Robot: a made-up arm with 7 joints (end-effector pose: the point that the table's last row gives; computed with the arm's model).
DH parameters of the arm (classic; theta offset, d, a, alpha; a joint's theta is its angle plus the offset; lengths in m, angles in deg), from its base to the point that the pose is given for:
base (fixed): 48.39 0 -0.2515 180
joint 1: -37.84 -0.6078 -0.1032 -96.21
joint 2: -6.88 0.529 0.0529 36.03
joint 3: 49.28 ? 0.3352 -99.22
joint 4: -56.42 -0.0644 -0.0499 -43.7
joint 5: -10.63 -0.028 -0.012 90
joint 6: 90 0.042 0.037 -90
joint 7: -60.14 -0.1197 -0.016 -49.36
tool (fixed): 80.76 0.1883 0 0
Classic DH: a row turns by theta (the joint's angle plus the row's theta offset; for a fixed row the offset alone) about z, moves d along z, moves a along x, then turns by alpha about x.
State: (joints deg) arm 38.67 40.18 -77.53 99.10 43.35 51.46 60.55
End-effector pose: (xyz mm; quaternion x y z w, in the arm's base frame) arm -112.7 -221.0 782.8 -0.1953 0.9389 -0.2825 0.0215
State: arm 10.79 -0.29 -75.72 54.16 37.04 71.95 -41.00
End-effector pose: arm 13.2 -102.0 836.9 0.5940 -0.1917 0.6442 0.4420
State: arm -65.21 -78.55 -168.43 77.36 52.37 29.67 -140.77
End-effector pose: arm -8.2 -315.7 730.0 -0.5878 0.4295 -0.6093 0.3144
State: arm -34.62 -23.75 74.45 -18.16 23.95 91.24 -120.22
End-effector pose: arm -71.0 -89.2 998.6 0.8230 -0.5653 0.0479 0.0291
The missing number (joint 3, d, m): -0.4866
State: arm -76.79 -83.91 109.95 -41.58 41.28 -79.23 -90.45
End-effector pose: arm -271.2 109.1 823.6 0.2630 0.4803 0.0105 0.8367
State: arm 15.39 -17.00 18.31 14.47 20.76 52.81 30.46
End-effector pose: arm 45.7 113.9 999.5 -0.4243 -0.7484 -0.0927 0.5013
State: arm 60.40 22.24 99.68 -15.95 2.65 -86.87 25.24
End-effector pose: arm -430.1 -664.3 1064.0 0.6300 -0.3151 -0.1912 0.6836
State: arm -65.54 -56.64 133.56 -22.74 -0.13 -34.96 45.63
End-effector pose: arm -162.6 -42.1 1118.5 0.1266 -0.1083 0.3004 0.9391
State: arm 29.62 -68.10 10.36 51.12 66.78 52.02 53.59
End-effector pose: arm 179.0 -30.8 517.5 -0.2923 -0.6790 0.5856 0.3325
